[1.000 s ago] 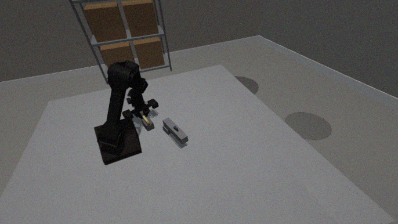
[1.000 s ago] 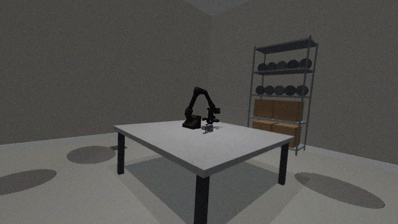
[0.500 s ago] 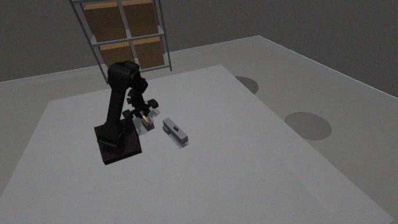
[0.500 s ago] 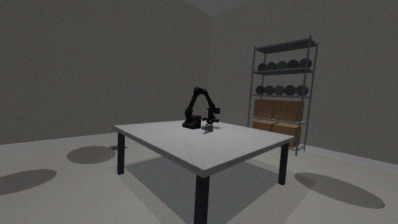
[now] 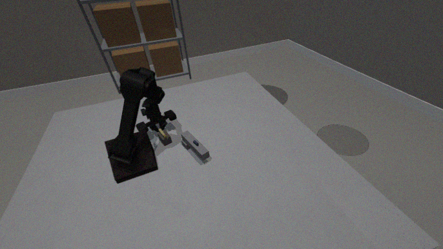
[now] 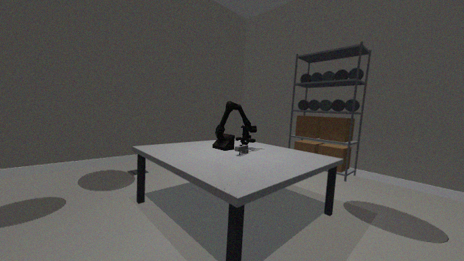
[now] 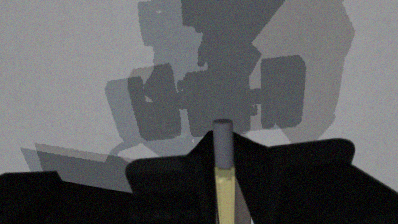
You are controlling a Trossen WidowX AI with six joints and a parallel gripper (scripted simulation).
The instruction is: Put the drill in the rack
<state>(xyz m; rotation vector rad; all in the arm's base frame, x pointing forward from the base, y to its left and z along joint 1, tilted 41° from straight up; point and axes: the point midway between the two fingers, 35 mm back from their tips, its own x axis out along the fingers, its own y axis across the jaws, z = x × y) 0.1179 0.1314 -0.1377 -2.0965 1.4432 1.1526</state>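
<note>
Right now my gripper tip is 10 mm short of the drill, 40 mm to the left of it and 40 mm below it. From my gripper tip the other things lie so: grey holder block: 160 mm ahead, 170 mm to the right, 40 mm above; then rack: 20 mm ahead, 50 mm to the right, 10 mm above; then blue key: 170 mm ahead, 190 mm to the right, 50 mm above.
</note>
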